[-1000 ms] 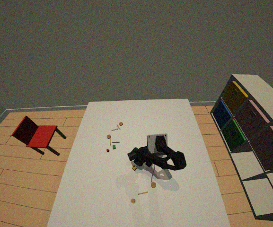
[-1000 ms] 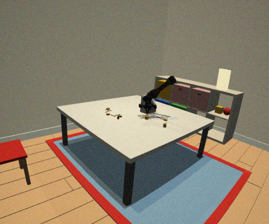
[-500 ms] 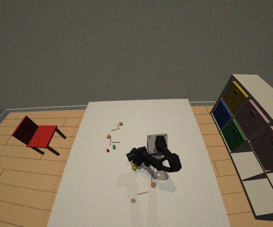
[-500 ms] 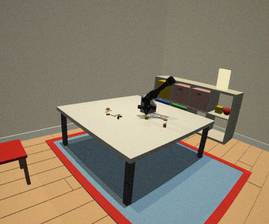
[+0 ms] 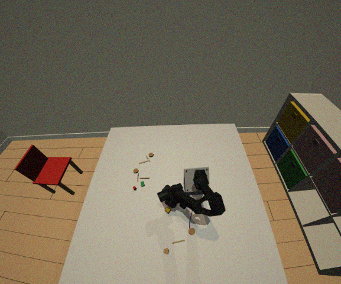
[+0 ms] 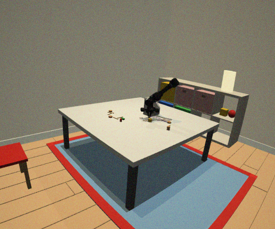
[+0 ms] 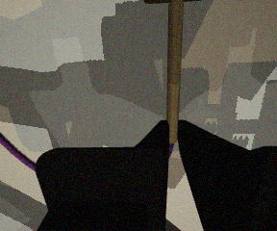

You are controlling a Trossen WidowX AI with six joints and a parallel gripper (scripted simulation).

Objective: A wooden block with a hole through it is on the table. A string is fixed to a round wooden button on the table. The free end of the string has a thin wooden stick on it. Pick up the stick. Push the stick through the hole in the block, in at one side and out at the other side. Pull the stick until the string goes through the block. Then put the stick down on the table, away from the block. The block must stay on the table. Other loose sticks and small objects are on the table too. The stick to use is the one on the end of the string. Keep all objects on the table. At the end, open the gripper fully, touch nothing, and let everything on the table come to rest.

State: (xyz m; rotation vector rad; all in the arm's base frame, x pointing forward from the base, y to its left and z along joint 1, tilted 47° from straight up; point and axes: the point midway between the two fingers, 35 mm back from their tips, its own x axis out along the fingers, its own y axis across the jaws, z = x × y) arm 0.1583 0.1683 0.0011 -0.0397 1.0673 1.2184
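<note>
My gripper tip is 60 mm to the right of the yellow-brown wooden block and 50 mm short of it. The rest, counted from my gripper tip: wooden cylinder: 310 mm to the left, 60 mm ahead; round wooden button: 200 mm to the left, 90 mm behind, 10 mm below; green cube: 250 mm ahead, 130 mm to the right, 10 mm below.
</note>
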